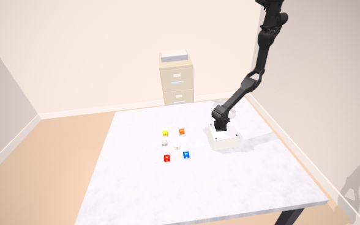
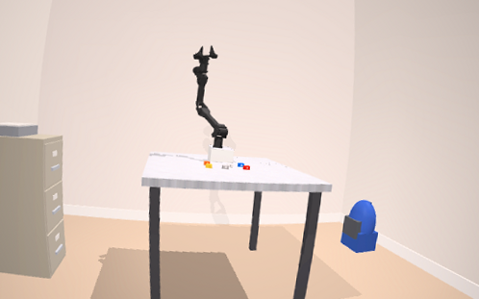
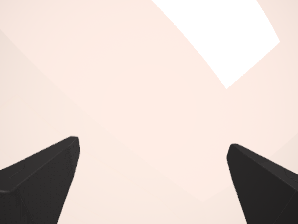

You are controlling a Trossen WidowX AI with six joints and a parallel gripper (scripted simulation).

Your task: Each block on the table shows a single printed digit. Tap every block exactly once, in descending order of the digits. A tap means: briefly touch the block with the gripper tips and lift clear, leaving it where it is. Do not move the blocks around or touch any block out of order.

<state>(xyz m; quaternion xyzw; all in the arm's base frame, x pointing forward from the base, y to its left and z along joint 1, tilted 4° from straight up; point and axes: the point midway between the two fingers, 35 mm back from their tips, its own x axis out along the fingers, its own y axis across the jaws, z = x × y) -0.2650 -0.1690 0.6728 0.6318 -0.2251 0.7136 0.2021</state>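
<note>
My gripper tip is now 45 cm short of the blue block, 27 cm to the right of it and 80 cm above it. From my gripper tip the other things lie so: red block (56 cm ahead, 29 cm to the left, 80 cm below); then yellow block (59 cm ahead, 8 cm to the left, 80 cm below); then orange block (48 cm ahead, 7 cm to the left, 80 cm below).
</note>
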